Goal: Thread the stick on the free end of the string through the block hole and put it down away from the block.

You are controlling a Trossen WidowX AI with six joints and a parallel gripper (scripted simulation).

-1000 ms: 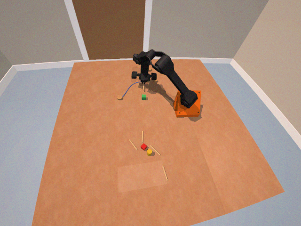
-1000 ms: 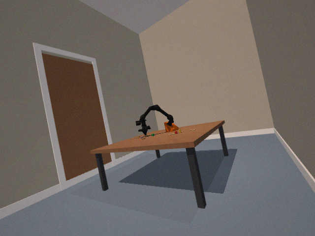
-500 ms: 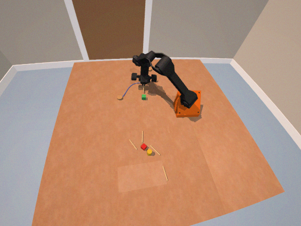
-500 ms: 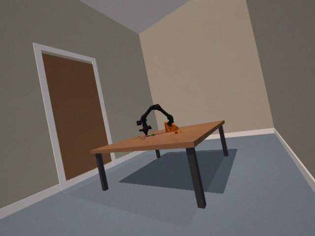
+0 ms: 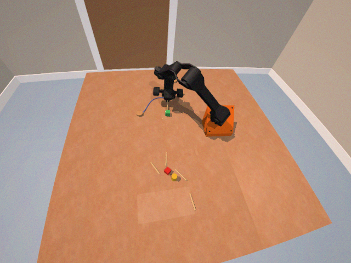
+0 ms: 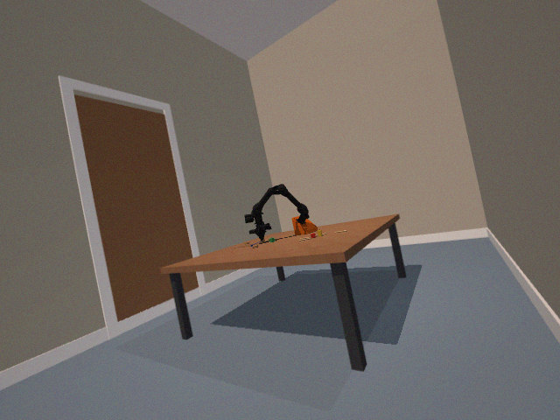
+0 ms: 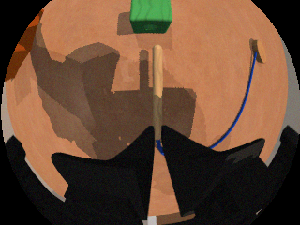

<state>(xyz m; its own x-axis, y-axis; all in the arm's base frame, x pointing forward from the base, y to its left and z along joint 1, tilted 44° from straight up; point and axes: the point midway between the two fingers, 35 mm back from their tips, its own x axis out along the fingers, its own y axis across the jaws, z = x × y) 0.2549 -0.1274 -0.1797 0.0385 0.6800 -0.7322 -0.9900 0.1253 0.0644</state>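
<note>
My gripper tip is 100 mm to the right of the green block and 10 mm short of it. From my gripper tip the other things lie so: round wooden button 180 mm ahead, 90 mm to the left, 10 mm below; then thin wooden stick 20 mm to the left; then red cube 480 mm to the left, 50 mm ahead.
</note>
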